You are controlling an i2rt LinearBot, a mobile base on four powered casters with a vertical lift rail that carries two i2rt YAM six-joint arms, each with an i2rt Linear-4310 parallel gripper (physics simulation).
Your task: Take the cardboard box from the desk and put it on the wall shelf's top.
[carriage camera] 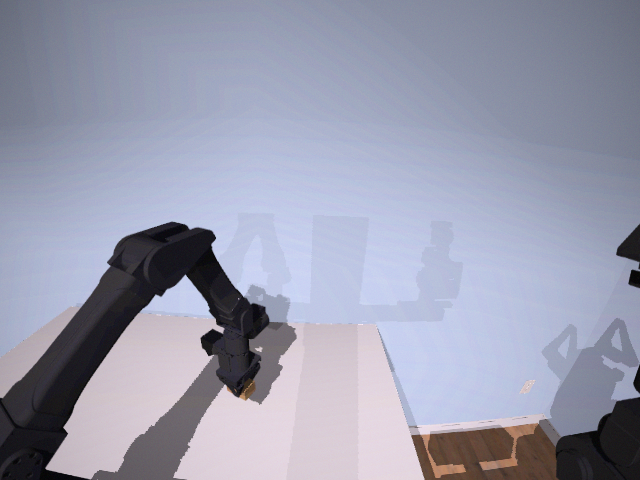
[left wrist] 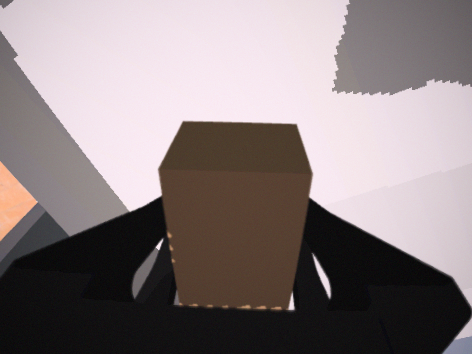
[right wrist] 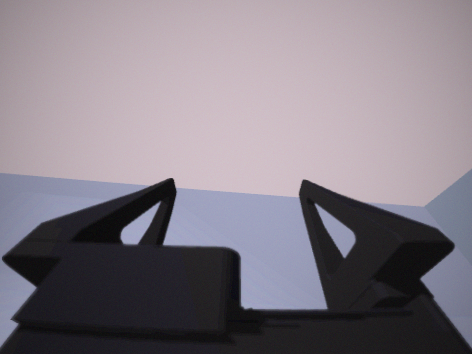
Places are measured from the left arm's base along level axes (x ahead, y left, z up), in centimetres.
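Where they show: left gripper, fingertip midpoint: (carriage camera: 242, 390) (left wrist: 238, 197); right gripper, fingertip midpoint: (right wrist: 237, 185).
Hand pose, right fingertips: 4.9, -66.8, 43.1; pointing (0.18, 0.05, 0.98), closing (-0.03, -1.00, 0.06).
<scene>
Things, the pixels of their top centre, and the offset from my right fingertips, as dx, dy, dz. Level surfaces: height alone.
- cardboard box, middle of its top: (left wrist: 232, 255) (carriage camera: 240, 381) +31.8, +51.1, -58.9
- pale desk, its level: dz -77.2
- wooden floor, its level: dz -172.2
- wall outlet, middle of its top: (carriage camera: 531, 380) +84.3, -104.4, -126.5
- pinkish surface, its level: dz +71.5
The cardboard box (carriage camera: 247, 390) (left wrist: 235, 235) is a small brown block between the fingers of my left gripper (carriage camera: 240, 391) (left wrist: 238, 197). The gripper is shut on it and points down, holding the box above the pale desk (carriage camera: 377, 413) (left wrist: 200, 60). The gripper's shadow falls on the desk, apart from it. My right gripper (right wrist: 237, 185) is open and empty, with its two fingers wide apart in the right wrist view. Parts of the right arm show at the right edge of the carriage view. The wall shelf does not show in any view.
A blue wall (carriage camera: 310, 129) with shadows of the robot rises behind the desk. The desk's right edge runs toward the lower right. Beyond it lie the wooden floor (carriage camera: 470, 449) and a wall outlet (carriage camera: 527, 386). A pinkish surface (right wrist: 235, 90) fills the upper right wrist view.
</scene>
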